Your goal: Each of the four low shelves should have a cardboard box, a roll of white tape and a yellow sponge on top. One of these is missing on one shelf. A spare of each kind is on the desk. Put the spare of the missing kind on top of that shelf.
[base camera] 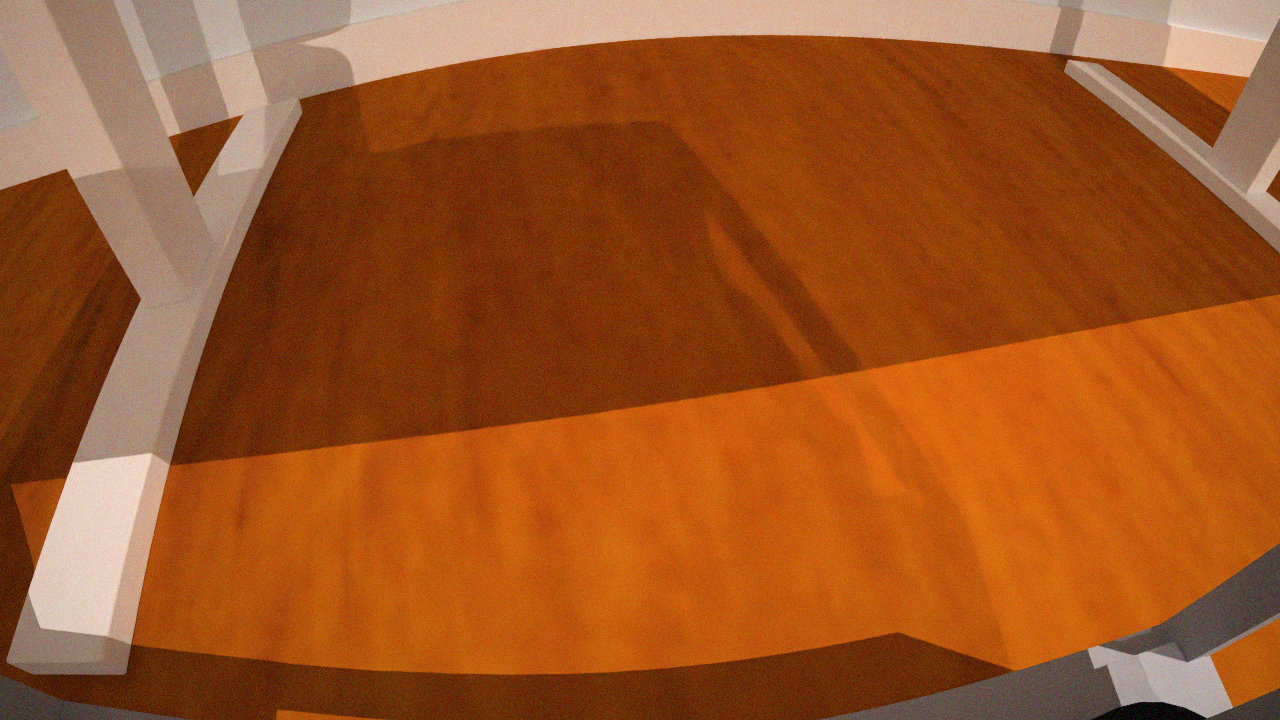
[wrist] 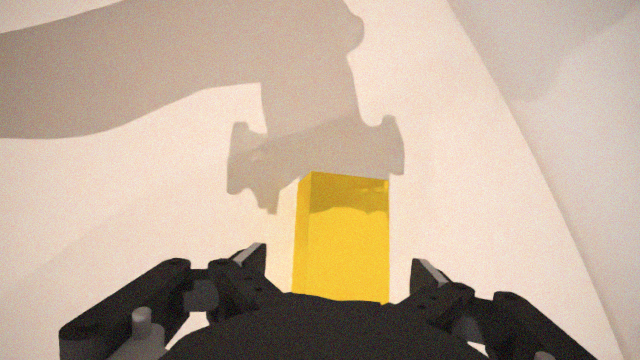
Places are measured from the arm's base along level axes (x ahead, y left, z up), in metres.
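Pixels of known places: gripper, fingertip midpoint: [wrist: 337, 267].
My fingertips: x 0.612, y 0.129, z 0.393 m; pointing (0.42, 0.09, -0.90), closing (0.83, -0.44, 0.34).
Behind a point stands the place of what it marks.
In the wrist view a yellow sponge [wrist: 349, 250] @[x 0.632, y 0.130, z 0.368 m] lies on the pale desk top [wrist: 150, 210] @[x 0.511, y 0.207, z 0.323 m], its near end hidden behind the dark gripper body. My gripper [wrist: 337, 267] @[x 0.612, y 0.129, z 0.393 m] is open and empty, with one finger to the left of the sponge and one to the right, and a gap shows on each side. How high the fingertips are above the desk top is hard to tell. The low shelves, the cardboard boxes and the white tape do not show in either view.
The arm's shadow falls across the desk top and the sponge's far end. The desk edge runs down the right of the wrist view. In the base view a white desk leg with its foot [base camera: 147, 385] stands at left, another foot [base camera: 1163, 125] at upper right, on a wooden floor [base camera: 581, 537] @[x 0.293, y 0.011, z -0.397 m].
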